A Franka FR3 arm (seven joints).
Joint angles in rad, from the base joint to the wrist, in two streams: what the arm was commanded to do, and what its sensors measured. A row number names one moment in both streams.
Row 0, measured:
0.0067 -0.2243 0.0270 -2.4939 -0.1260 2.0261 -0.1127
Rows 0 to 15, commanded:
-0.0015 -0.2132 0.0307 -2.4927 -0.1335 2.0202 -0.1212
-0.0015 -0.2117 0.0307 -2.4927 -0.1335 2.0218 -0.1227
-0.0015 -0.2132 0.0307 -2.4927 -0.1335 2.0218 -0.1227
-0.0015 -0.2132 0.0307 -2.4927 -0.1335 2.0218 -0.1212
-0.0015 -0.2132 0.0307 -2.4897 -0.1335 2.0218 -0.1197
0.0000 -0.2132 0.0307 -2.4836 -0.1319 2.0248 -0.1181
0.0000 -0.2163 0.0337 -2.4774 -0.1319 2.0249 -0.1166
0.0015 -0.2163 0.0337 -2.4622 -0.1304 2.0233 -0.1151
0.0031 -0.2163 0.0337 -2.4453 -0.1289 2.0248 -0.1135
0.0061 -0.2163 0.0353 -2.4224 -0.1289 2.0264 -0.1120
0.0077 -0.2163 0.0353 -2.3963 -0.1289 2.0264 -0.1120
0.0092 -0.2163 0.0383 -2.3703 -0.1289 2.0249 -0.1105
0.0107 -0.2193 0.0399 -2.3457 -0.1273 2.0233 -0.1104
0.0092 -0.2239 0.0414 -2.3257 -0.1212 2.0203 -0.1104
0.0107 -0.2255 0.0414 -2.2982 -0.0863 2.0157 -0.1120
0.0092 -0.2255 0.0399 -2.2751 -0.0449 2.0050 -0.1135
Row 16, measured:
0.0085 -0.2178 0.0371 -2.3420 -0.1165 2.0298 -0.1138
